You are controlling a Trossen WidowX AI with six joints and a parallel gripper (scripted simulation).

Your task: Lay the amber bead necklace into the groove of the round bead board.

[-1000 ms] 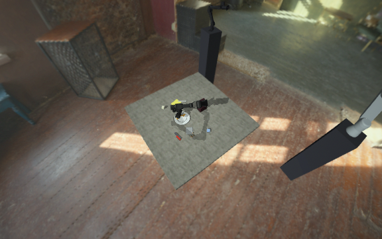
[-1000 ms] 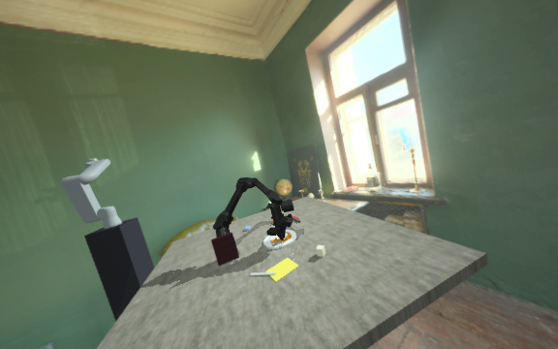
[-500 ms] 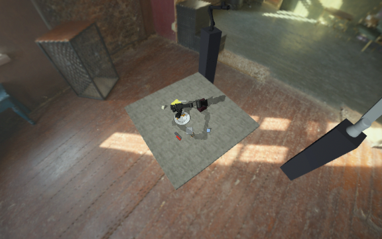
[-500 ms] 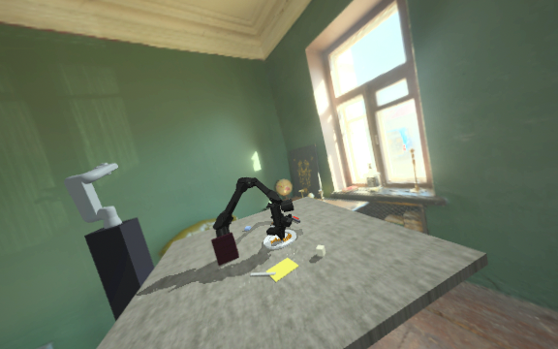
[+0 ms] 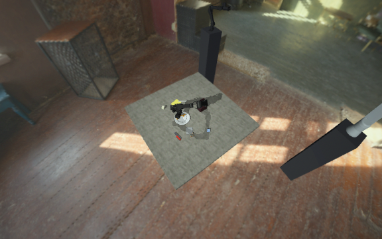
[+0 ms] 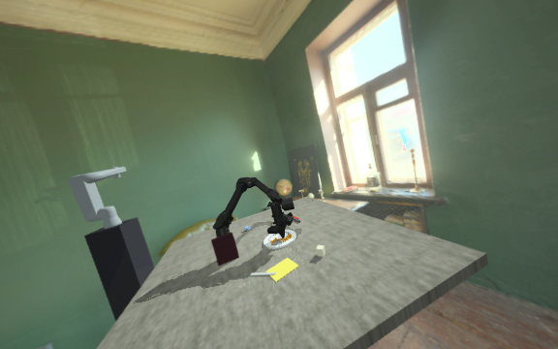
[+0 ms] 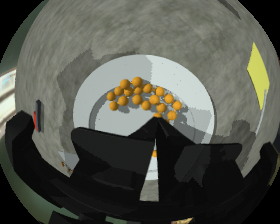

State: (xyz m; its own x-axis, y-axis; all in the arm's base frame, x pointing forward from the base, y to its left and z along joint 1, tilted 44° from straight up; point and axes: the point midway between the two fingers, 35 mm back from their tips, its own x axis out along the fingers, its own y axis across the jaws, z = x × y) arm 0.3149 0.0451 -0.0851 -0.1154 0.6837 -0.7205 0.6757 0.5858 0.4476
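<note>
Now: gripper tip 4 cm to the right of the board, 2 cm past it and 2 cm above it. The rest, counted from my gripper tip: grey square (24 cm to the left, 2 cm below, 1 cm behind); then small white cube (23 cm to the right, 13 cm ahead); then yellow card (23 cm to the right, 7 cm behind, 2 cm below).
</note>
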